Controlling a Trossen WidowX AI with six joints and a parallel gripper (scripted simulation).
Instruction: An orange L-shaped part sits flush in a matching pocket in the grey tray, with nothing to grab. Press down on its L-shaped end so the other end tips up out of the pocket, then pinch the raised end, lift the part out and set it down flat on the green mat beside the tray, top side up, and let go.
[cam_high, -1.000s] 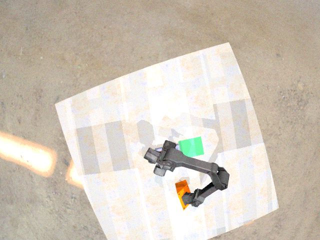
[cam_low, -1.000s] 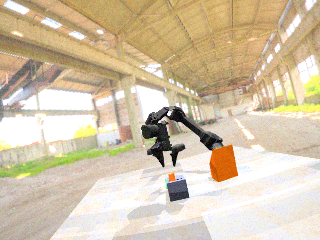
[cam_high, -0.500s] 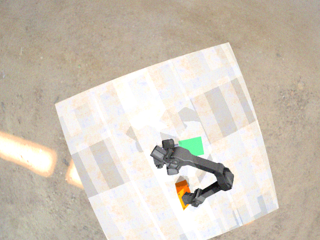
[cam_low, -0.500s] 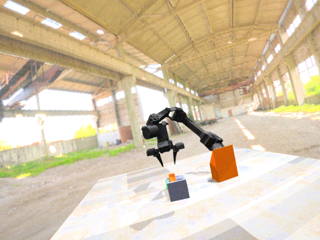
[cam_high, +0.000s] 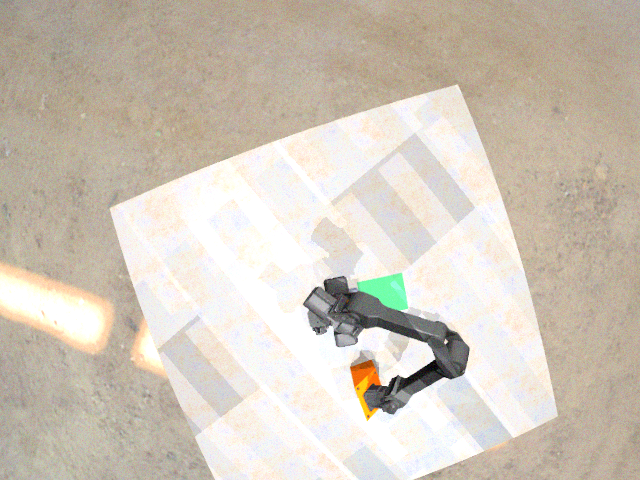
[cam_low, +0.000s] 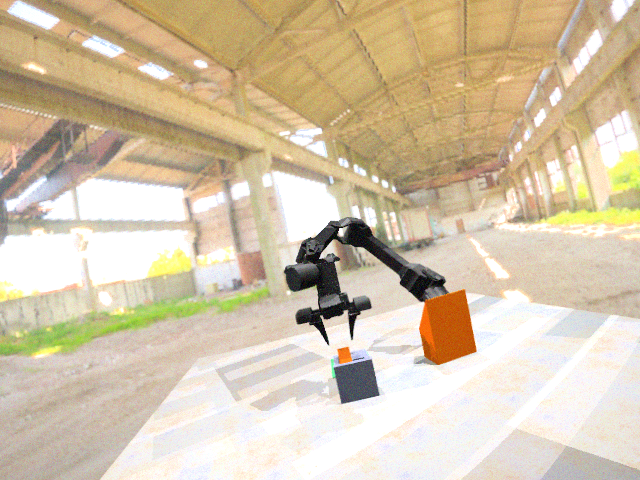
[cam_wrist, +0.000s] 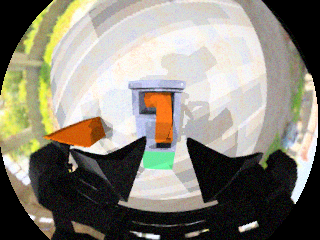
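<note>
Now: gripper tip 10 mm past the orange L-shaped part, 30 mm to the right of it and 80 mm above it. From my gripper tip the other things lie so: green mat 50 mm behind, 140 mm to the right, 130 mm below.
</note>
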